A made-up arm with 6 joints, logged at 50 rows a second.
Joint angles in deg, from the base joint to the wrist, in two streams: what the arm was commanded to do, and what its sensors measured. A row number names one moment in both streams.
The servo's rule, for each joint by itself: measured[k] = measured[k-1] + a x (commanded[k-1-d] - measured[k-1]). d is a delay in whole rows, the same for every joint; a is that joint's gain. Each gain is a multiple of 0.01, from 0.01 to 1. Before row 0 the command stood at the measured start. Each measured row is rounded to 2 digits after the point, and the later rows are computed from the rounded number. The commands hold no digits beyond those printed.
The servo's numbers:
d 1
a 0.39 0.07 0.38 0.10 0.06 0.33
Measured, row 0: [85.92 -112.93 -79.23 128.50 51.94 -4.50]
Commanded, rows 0 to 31: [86.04 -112.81 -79.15 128.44 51.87 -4.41]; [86.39 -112.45 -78.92 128.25 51.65 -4.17]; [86.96 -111.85 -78.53 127.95 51.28 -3.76]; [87.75 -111.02 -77.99 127.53 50.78 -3.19]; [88.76 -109.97 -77.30 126.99 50.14 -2.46]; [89.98 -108.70 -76.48 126.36 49.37 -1.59]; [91.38 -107.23 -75.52 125.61 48.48 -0.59]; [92.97 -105.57 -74.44 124.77 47.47 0.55]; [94.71 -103.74 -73.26 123.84 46.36 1.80]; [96.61 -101.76 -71.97 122.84 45.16 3.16]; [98.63 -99.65 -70.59 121.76 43.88 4.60]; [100.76 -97.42 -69.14 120.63 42.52 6.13]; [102.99 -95.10 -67.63 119.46 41.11 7.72]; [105.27 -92.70 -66.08 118.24 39.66 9.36]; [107.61 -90.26 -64.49 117.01 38.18 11.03]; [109.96 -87.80 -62.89 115.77 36.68 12.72]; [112.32 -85.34 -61.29 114.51 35.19 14.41]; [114.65 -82.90 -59.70 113.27 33.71 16.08]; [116.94 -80.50 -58.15 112.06 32.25 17.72]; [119.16 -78.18 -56.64 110.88 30.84 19.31]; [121.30 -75.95 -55.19 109.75 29.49 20.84]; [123.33 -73.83 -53.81 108.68 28.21 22.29]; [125.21 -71.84 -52.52 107.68 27.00 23.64]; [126.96 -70.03 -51.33 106.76 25.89 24.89]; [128.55 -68.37 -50.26 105.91 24.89 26.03]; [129.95 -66.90 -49.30 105.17 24.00 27.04]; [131.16 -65.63 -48.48 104.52 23.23 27.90]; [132.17 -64.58 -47.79 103.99 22.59 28.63]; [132.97 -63.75 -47.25 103.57 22.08 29.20]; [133.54 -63.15 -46.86 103.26 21.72 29.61]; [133.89 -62.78 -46.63 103.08 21.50 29.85]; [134.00 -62.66 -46.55 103.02 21.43 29.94]
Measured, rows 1 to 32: [85.92 -112.93 -79.23 128.50 51.94 -4.50]; [85.97 -112.92 -79.20 128.49 51.94 -4.47]; [86.13 -112.89 -79.09 128.47 51.92 -4.37]; [86.45 -112.82 -78.88 128.42 51.88 -4.17]; [86.96 -112.69 -78.54 128.33 51.81 -3.85]; [87.66 -112.50 -78.07 128.20 51.71 -3.39]; [88.56 -112.23 -77.47 128.02 51.57 -2.80]; [89.66 -111.88 -76.73 127.78 51.38 -2.07]; [90.95 -111.44 -75.86 127.48 51.15 -1.21]; [92.42 -110.90 -74.87 127.12 50.86 -0.22]; [94.05 -110.26 -73.77 126.69 50.52 0.90]; [95.84 -109.52 -72.56 126.20 50.12 2.12]; [97.76 -108.67 -71.26 125.64 49.66 3.44]; [99.80 -107.72 -69.88 125.02 49.15 4.85]; [101.93 -106.67 -68.44 124.34 48.58 6.34]; [104.15 -105.52 -66.94 123.61 47.96 7.89]; [106.42 -104.28 -65.40 122.83 47.28 9.48]; [108.72 -102.95 -63.84 122.00 46.55 11.11]; [111.03 -101.55 -62.27 121.13 45.78 12.75]; [113.33 -100.08 -60.70 120.22 44.97 14.39]; [115.60 -98.55 -59.16 119.29 44.12 16.01]; [117.82 -96.97 -57.65 118.34 43.24 17.60]; [119.97 -95.35 -56.19 117.37 42.34 19.15]; [122.01 -93.70 -54.80 116.40 41.42 20.63]; [123.94 -92.04 -53.48 115.44 40.49 22.04]; [125.74 -90.38 -52.26 114.49 39.55 23.36]; [127.38 -88.74 -51.14 113.56 38.62 24.57]; [128.85 -87.12 -50.13 112.66 37.70 25.67]; [130.14 -85.54 -49.24 111.79 36.79 26.65]; [131.24 -84.01 -48.48 110.97 35.91 27.49]; [132.14 -82.55 -47.86 110.20 35.06 28.19]; [132.82 -81.17 -47.39 109.49 34.25 28.74]
